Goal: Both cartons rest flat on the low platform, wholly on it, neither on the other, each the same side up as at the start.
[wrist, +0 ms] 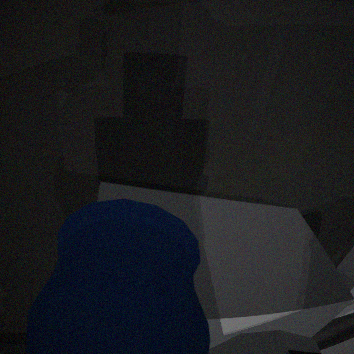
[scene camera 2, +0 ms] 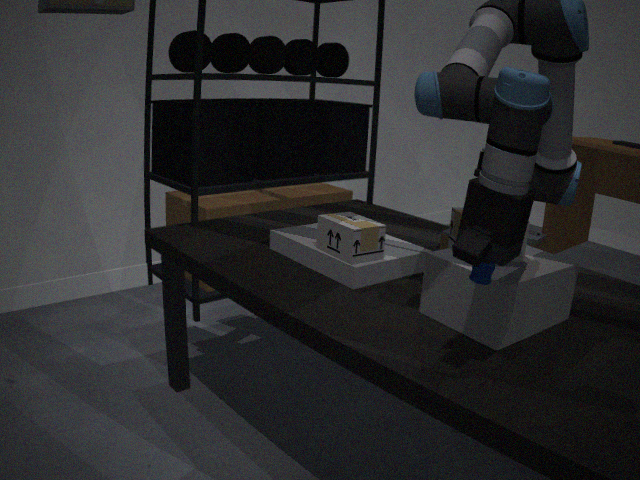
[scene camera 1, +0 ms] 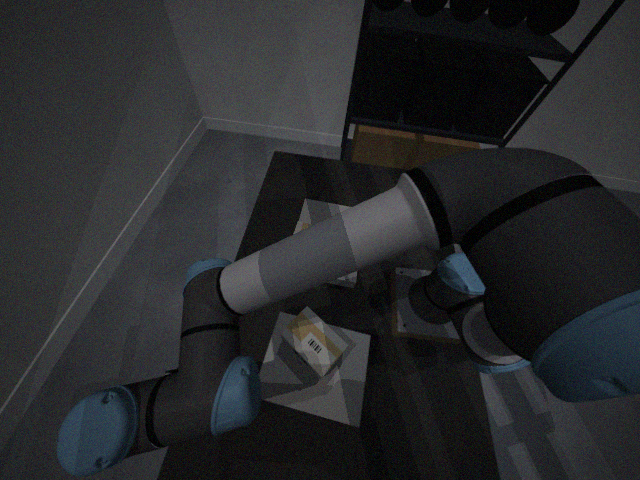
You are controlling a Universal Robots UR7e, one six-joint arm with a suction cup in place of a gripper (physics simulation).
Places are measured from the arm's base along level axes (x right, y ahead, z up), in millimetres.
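Pixels of known places: hand at its tool point: (wrist: pixel 126 258) (scene camera 2: pixel 480 278); arm's base at its link origin: (scene camera 1: pixel 432 300).
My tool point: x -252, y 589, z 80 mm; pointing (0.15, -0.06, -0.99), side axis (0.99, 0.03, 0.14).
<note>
Ahead of a thing's pixels: the offset from my tool point to its top centre. Level surfaces: height alone.
One carton @(dz -23, dx +411, dy -176 mm) (scene camera 2: pixel 351 234) with up-arrows stands flat on the low white platform (scene camera 2: pixel 310 252) (scene camera 1: pixel 316 209); in the overhead view my forearm hides it. The other carton @(dz +52, dx +99, dy -214 mm) (scene camera 1: pixel 314 342), with yellow tape and a barcode label, lies skewed on the taller white block @(dz -27, dx +55, dy -224 mm) (scene camera 1: pixel 320 397) (scene camera 2: pixel 506 314) (wrist: pixel 253 253); in the side view my wrist hides it. My blue suction cup (scene camera 2: pixel 482 273) (wrist: pixel 119 277) is low at the near top edge of that block, beside the carton and not on it. The wrist view shows only grey block faces ahead of the cup. Nothing hangs from the cup.
Both white pieces sit on a dark table @(dz -147 mm) (scene camera 2: pixel 310 320) (scene camera 1: pixel 289 180). A black shelf rack (scene camera 2: pixel 150 154) (scene camera 1: pixel 569 62) stands behind it, with brown boxes (scene camera 2: pixel 258 201) (scene camera 1: pixel 403 147) at its foot. My base (scene camera 1: pixel 413 314) is beside the block. A wooden bench (scene camera 2: pixel 610 165) stands at the far right.
</note>
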